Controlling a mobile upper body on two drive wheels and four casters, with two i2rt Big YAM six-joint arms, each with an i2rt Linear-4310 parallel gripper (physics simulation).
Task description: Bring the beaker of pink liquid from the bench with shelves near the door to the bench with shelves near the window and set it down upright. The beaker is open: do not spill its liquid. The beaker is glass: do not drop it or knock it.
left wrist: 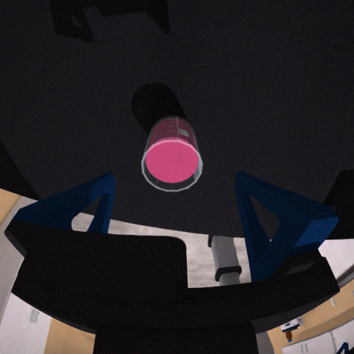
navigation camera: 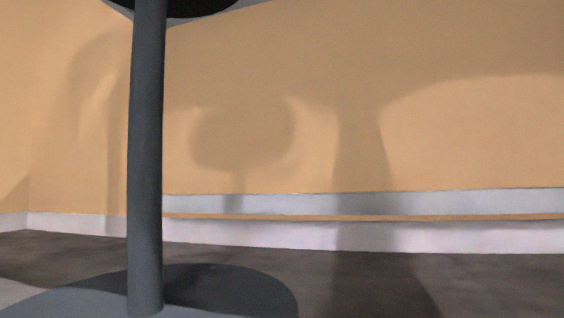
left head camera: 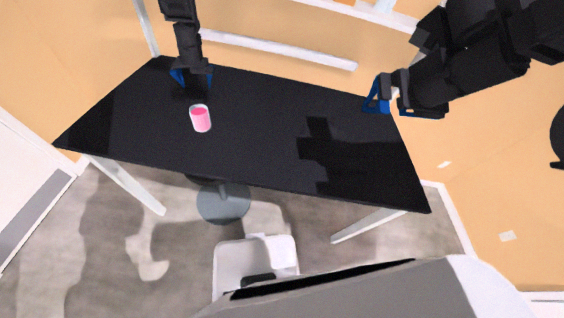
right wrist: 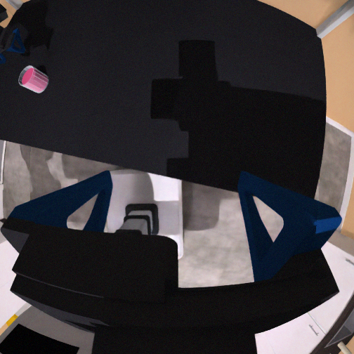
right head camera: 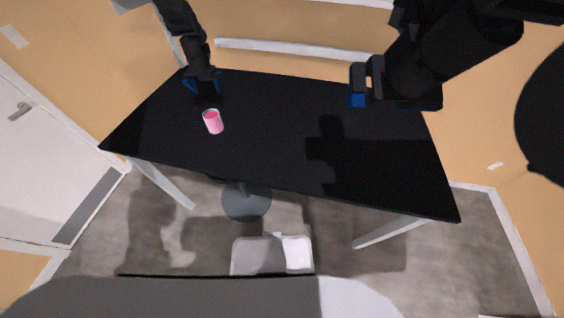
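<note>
The glass beaker of pink liquid (left head camera: 200, 119) (right head camera: 213, 122) (left wrist: 172, 162) (right wrist: 34, 80) stands upright on the black bench top (left head camera: 270, 105) (right head camera: 280, 110) (left wrist: 275, 75) (right wrist: 110, 50), towards its left end in the head views. My left gripper (left head camera: 193, 83) (right head camera: 204, 88) (left wrist: 174, 178) is open and empty. It is above the bench, behind the beaker in the head views; in the left wrist view the beaker shows ahead, between the lines of the two fingers. My right gripper (left head camera: 395, 107) (right head camera: 381, 104) (right wrist: 174, 177) is open and empty, at the right side, away from the beaker.
A white rail (left head camera: 280, 50) (right head camera: 295, 48) runs along the wall behind the bench. A door (right head camera: 50, 175) is at the left. A round stool base (left head camera: 223, 204) (right head camera: 246, 202) is under the bench's front edge; a grey post (navigation camera: 145, 160) rises close in the navigation view.
</note>
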